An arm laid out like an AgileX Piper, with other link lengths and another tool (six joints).
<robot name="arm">
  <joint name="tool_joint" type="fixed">
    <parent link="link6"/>
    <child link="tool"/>
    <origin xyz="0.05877 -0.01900 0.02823" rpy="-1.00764 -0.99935 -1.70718"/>
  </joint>
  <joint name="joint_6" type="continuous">
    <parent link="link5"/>
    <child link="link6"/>
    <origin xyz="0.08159 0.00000 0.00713" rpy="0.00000 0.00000 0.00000"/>
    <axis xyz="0.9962 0 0.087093"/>
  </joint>
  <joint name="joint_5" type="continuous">
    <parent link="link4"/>
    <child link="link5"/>
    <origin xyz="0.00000 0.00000 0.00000" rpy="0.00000 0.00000 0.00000"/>
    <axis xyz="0 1 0"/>
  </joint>
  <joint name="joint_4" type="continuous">
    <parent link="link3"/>
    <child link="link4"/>
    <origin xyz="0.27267 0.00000 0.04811" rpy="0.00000 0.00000 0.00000"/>
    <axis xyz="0.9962 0 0.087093"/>
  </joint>
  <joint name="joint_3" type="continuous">
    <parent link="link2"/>
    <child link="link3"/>
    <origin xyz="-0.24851 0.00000 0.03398" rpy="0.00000 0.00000 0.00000"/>
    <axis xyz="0 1 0"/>
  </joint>
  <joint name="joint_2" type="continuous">
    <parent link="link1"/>
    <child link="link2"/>
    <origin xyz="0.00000 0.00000 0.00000" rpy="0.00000 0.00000 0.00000"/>
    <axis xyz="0 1 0"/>
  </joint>
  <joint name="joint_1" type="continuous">
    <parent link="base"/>
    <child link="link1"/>
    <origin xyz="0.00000 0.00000 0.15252" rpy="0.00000 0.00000 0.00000"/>
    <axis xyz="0 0 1"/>
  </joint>
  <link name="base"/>
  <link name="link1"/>
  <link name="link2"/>
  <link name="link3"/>
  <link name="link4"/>
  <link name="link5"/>
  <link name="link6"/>
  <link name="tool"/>
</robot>
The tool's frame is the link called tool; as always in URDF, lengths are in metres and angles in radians. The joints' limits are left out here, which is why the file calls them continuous.
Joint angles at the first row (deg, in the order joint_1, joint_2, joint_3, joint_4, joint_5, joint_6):
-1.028 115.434 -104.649 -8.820 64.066 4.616
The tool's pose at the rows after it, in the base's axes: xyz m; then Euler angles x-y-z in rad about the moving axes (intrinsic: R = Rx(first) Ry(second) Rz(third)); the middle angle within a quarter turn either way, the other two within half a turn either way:
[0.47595 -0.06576 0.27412 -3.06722 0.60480 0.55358]
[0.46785 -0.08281 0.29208 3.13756 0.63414 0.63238]
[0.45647 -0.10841 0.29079 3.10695 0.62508 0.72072]
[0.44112 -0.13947 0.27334 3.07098 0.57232 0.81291]
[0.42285 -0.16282 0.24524 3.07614 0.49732 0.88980]
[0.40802 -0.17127 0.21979 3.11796 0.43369 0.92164]
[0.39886 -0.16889 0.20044 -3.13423 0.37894 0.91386]
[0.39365 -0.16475 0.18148 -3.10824 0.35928 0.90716]
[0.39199 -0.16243 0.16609 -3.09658 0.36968 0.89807]
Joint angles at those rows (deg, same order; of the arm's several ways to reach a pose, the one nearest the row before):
-1.151 113.707 -108.411 -16.170 68.630 8.061
-2.444 112.173 -109.094 -18.825 69.937 10.326
-5.853 111.062 -107.620 -17.885 70.321 11.005
-10.012 110.646 -104.203 -17.496 70.321 11.405
-13.768 110.645 -99.674 -15.902 70.321 11.640
-15.980 110.644 -95.587 -13.526 70.322 10.850
-16.276 110.646 -92.192 -12.729 70.202 10.005
-16.276 110.645 -88.569 -11.824 67.948 9.844
-16.277 110.646 -85.344 -11.420 64.214 9.967

